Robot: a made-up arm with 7 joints. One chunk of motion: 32 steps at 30 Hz.
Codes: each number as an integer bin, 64 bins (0 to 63) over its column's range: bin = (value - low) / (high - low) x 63, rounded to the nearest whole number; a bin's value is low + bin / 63 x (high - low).
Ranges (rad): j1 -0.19..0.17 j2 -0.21..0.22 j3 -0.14..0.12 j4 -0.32..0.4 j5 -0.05..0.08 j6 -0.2..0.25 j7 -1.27..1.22
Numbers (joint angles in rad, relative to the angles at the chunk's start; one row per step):
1: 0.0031 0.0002 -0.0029 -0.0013 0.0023 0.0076 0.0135
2: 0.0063 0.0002 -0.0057 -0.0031 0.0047 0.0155 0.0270
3: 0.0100 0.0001 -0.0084 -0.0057 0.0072 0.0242 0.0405
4: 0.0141 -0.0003 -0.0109 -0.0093 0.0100 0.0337 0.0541
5: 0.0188 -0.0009 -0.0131 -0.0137 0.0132 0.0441 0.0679
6: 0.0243 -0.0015 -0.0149 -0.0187 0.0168 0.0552 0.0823
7: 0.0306 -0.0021 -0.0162 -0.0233 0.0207 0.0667 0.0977
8: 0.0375 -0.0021 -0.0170 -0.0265 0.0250 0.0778 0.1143
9: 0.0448 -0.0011 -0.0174 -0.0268 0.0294 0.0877 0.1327
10: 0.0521 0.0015 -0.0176 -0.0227 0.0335 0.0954 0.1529
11: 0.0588 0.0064 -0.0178 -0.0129 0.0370 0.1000 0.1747
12: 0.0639 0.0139 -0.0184 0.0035 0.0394 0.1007 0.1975
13: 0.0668 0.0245 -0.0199 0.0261 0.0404 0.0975 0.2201
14: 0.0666 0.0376 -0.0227 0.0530 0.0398 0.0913 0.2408
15: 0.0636 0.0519 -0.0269 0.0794 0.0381 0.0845 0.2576
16: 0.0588 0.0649 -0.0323 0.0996 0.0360 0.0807 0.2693
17: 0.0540 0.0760 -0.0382 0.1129 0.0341 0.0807 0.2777
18: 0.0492 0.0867 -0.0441 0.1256 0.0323 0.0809 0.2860
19: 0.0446 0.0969 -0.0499 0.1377 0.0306 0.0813 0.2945
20: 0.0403 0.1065 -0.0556 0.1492 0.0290 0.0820 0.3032
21: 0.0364 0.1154 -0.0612 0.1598 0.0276 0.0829 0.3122
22: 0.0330 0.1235 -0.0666 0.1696 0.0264 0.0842 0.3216
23: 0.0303 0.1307 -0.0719 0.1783 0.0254 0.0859 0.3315
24: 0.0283 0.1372 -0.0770 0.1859 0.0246 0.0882 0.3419
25: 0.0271 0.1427 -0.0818 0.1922 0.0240 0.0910 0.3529
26: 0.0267 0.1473 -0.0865 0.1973 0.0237 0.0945 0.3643
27: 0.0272 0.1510 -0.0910 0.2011 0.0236 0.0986 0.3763
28: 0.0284 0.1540 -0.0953 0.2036 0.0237 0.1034 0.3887
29: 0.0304 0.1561 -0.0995 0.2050 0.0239 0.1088 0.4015
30: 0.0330 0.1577 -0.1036 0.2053 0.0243 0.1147 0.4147
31: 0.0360 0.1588 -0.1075 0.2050 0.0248 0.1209 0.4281
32: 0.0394 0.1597 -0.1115 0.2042 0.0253 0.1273 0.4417
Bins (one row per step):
1: 34 31 33 28 25 29 32
2: 34 31 33 28 27 30 33
3: 35 31 32 28 28 31 33
4: 36 31 31 27 29 33 34
5: 37 31 31 27 31 34 34
6: 38 31 30 26 32 36 34
7: 39 30 30 26 34 37 35
8: 40 30 30 26 36 39 35
9: 41 31 30 26 38 40 35
10: 42 31 30 26 40 41 36
11: 44 32 30 27 42 42 37
12: 44 33 29 28 43 42 37
13: 45 34 29 30 44 42 38
14: 45 36 28 33 44 41 38
15: 44 38 27 35 43 40 39
16: 44 40 26 37 42 39 39
17: 43 42 25 38 41 39 39
18: 42 43 23 39 40 39 39
19: 41 45 22 40 39 39 40
20: 40 46 20 41 38 39 40
21: 40 48 19 42 38 40 40
22: 39 49 18 43 37 40 40
23: 39 50 17 44 37 40 41
24: 38 51 15 44 36 40 41
25: 38 52 14 45 36 41 41
26: 38 52 13 45 36 41 41
27: 38 53 12 46 36 42 42
28: 38 53 11 46 36 42 42
29: 39 54 10 46 36 43 42
30: 39 54 9 46 36 44 43
31: 40 54 8 46 36 45 43
32: 40 54 7 46 36 46 43

